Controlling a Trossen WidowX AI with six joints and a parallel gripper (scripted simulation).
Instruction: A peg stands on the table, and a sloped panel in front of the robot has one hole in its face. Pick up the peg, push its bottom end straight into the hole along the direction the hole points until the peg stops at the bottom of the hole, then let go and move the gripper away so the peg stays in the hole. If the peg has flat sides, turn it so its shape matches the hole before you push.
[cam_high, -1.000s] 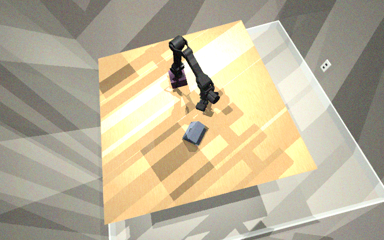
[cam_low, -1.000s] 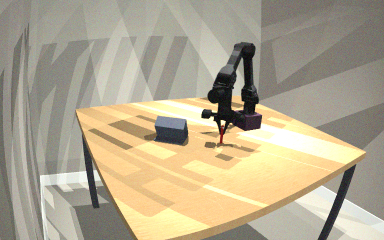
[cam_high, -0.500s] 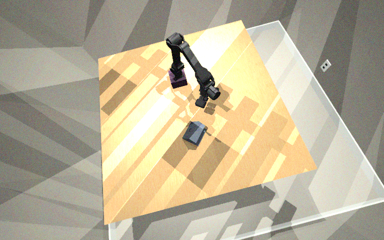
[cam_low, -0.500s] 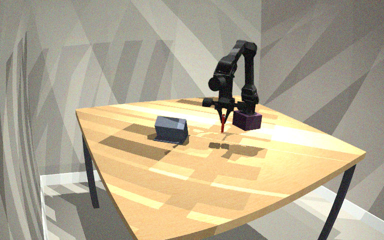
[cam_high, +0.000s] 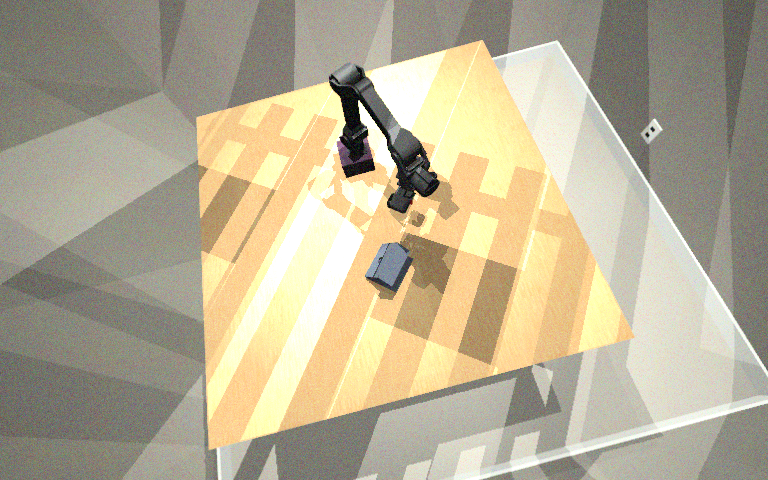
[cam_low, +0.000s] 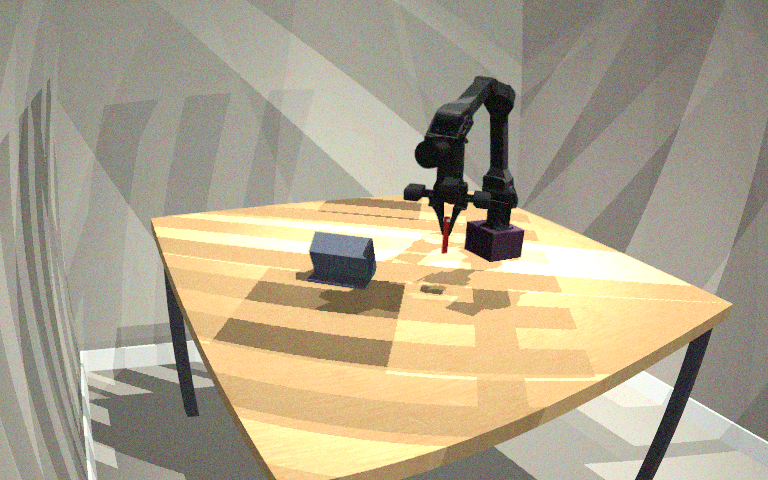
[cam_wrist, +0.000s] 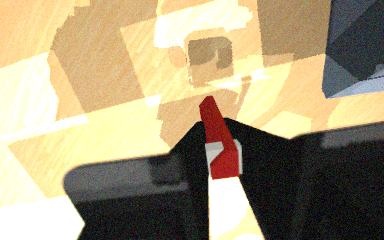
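The grey-blue sloped panel is 16 cm ahead of my gripper tip, 15 cm to the right of it and 8 cm below it. The rest, counted from my gripper tip: thin red peg 2 cm above.
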